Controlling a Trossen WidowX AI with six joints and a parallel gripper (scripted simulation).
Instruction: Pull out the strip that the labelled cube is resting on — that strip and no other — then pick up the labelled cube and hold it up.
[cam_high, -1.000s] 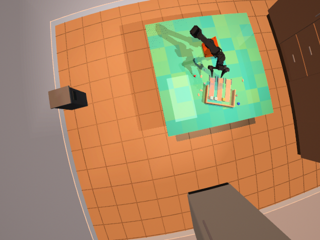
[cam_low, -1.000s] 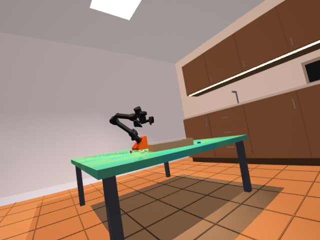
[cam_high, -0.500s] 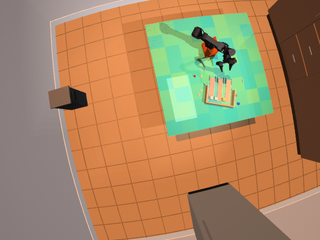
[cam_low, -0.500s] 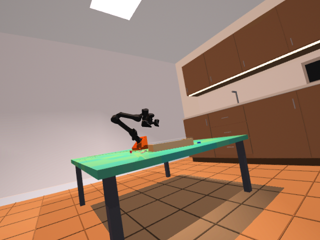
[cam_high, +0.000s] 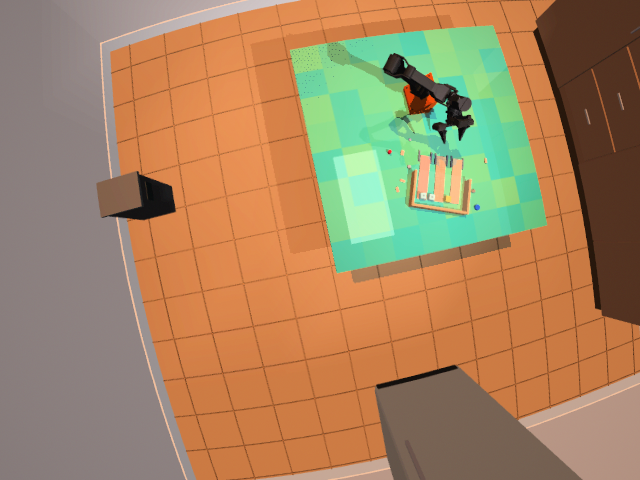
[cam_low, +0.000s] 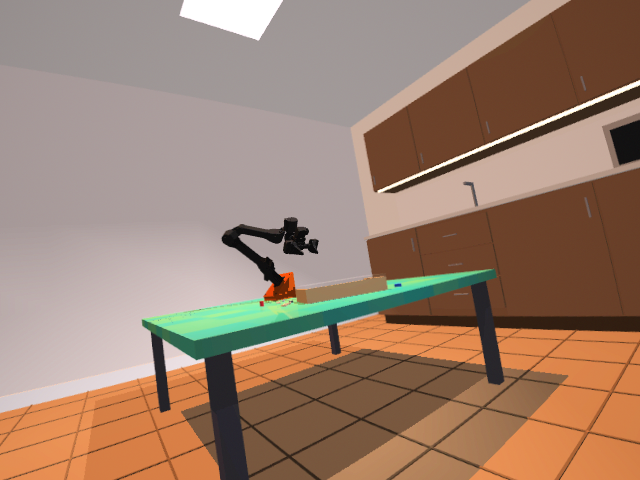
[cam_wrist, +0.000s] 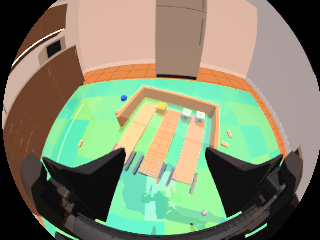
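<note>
Now: the strip 200 mm below my gripper tip, 100 mm to the right of it and 100 mm ahead of it.
</note>
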